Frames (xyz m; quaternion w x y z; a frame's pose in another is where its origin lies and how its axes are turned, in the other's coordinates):
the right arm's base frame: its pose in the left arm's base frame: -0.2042 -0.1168 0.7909 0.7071 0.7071 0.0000 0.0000
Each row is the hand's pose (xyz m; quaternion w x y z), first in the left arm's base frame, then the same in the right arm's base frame.
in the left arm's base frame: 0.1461 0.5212 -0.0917 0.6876 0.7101 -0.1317 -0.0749
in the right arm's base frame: 0.3503 -0.8826 -0.6380 0.9883 0.0159 -0.1461 0.0402
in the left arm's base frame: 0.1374 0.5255 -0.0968 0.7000 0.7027 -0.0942 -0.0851
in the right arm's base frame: 0.3416 -0.8877 -0.6423 0.9919 0.0019 -0.1268 0.0064
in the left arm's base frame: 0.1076 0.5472 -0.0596 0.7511 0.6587 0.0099 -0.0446
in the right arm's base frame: 0.3118 -0.8505 -0.6640 0.9968 -0.0653 -0.0245 -0.0385
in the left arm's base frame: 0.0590 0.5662 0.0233 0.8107 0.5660 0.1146 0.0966
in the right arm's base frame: 0.2632 -0.7676 -0.6830 0.9734 -0.1730 0.1493 -0.0127
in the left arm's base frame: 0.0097 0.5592 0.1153 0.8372 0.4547 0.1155 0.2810
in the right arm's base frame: 0.2139 -0.6756 -0.6760 0.9135 -0.2705 0.2804 0.1170
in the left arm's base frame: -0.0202 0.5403 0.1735 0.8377 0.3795 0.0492 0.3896
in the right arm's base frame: 0.1840 -0.6174 -0.6571 0.8607 -0.3240 0.3103 0.2407
